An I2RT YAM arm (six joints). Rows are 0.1 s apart.
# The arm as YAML. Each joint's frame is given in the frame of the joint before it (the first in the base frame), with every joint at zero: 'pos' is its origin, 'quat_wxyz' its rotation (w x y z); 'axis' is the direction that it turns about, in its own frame. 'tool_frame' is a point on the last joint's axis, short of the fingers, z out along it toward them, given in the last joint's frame.
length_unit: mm
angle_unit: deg
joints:
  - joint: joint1
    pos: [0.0, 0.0, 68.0]
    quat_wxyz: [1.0, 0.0, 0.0, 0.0]
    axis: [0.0, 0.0, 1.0]
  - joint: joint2
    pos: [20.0, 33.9, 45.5]
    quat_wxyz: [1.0, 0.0, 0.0, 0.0]
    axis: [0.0, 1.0, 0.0]
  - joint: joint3
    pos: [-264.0, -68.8, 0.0]
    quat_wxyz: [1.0, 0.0, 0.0, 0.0]
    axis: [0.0, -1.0, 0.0]
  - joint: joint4
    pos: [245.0, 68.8, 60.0]
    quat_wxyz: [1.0, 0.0, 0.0, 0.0]
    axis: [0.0, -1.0, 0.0]
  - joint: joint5
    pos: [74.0, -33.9, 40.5]
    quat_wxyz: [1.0, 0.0, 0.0, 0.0]
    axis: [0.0, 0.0, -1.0]
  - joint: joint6
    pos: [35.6, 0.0, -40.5]
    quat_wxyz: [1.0, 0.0, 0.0, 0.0]
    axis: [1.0, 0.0, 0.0]
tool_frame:
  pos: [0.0, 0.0, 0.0]
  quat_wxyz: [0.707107, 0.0, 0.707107, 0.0]
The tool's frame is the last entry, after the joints.
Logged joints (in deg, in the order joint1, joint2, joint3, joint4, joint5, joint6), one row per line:
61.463, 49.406, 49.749, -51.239, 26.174, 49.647
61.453, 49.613, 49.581, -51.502, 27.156, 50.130
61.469, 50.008, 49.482, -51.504, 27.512, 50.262
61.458, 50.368, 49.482, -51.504, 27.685, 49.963
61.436, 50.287, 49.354, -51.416, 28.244, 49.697
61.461, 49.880, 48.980, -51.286, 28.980, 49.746
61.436, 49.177, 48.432, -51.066, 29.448, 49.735
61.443, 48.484, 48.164, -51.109, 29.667, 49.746
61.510, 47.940, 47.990, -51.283, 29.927, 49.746
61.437, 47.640, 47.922, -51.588, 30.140, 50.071
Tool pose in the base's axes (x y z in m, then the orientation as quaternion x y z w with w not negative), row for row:
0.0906, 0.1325, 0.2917, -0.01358, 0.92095, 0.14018, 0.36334
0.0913, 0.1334, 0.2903, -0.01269, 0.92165, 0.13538, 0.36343
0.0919, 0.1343, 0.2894, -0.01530, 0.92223, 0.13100, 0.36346
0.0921, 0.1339, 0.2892, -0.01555, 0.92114, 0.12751, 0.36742
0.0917, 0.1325, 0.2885, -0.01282, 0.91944, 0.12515, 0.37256
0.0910, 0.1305, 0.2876, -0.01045, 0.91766, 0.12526, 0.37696
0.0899, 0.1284, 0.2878, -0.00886, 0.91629, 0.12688, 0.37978
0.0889, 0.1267, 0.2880, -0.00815, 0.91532, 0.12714, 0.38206
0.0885, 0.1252, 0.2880, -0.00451, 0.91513, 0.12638, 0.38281
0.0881, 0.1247, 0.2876, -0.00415, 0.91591, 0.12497, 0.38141
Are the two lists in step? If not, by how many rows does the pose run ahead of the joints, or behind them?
The pose runs 1 row ahead of the joints: the pose in row i belongs to the joints in row i + 1.
